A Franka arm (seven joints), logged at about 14 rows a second.
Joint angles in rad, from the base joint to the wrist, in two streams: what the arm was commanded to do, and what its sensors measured. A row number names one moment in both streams.
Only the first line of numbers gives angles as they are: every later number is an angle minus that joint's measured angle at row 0.
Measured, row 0: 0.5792, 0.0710, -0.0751, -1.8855, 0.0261, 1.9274, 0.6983
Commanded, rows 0 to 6: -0.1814, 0.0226, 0.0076, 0.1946, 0.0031, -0.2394, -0.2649; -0.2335, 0.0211, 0.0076, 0.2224, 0.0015, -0.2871, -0.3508; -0.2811, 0.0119, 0.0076, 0.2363, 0.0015, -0.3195, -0.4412; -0.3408, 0.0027, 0.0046, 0.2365, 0.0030, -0.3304, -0.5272; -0.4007, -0.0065, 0.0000, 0.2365, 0.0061, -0.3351, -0.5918; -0.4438, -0.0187, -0.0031, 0.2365, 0.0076, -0.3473, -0.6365; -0.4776, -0.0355, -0.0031, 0.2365, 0.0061, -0.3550, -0.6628
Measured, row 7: -0.3768, -0.0118, -0.0094, 0.2141, -0.0007, -0.3066, -0.5494
